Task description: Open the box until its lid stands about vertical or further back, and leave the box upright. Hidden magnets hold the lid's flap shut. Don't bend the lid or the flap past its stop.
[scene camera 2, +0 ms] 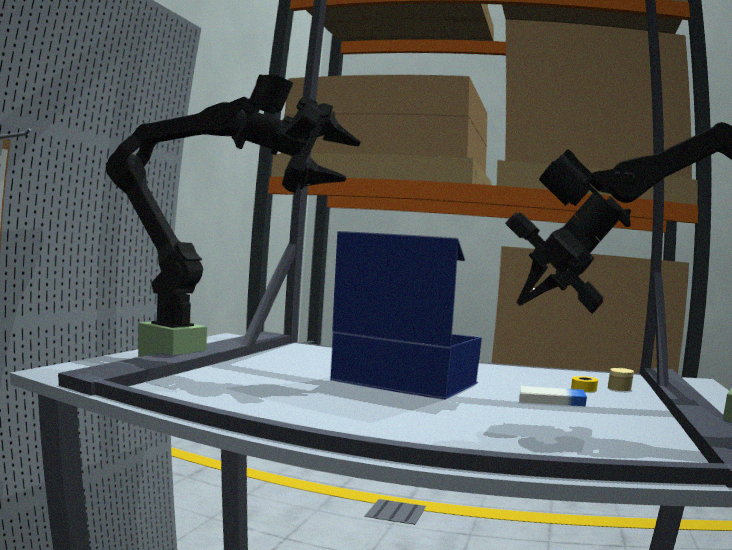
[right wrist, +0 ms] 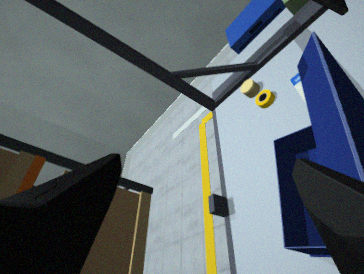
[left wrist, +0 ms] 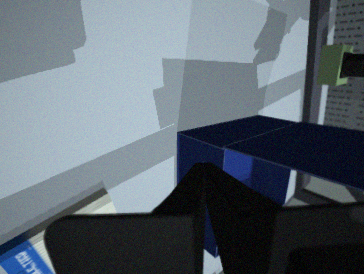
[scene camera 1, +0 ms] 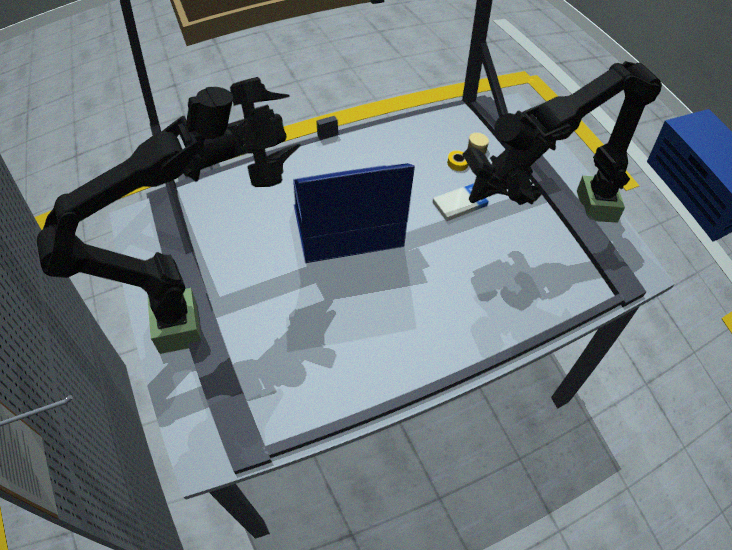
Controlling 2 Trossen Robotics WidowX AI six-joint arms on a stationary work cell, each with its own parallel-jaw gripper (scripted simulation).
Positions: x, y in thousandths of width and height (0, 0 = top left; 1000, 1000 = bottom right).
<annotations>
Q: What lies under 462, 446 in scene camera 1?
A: A box.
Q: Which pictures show the right gripper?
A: Scene camera 2, the right wrist view and scene camera 1 only.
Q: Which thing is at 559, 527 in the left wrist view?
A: A box.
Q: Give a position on a box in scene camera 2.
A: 570, 672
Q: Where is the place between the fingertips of the right gripper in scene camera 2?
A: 483, 294
</annotations>
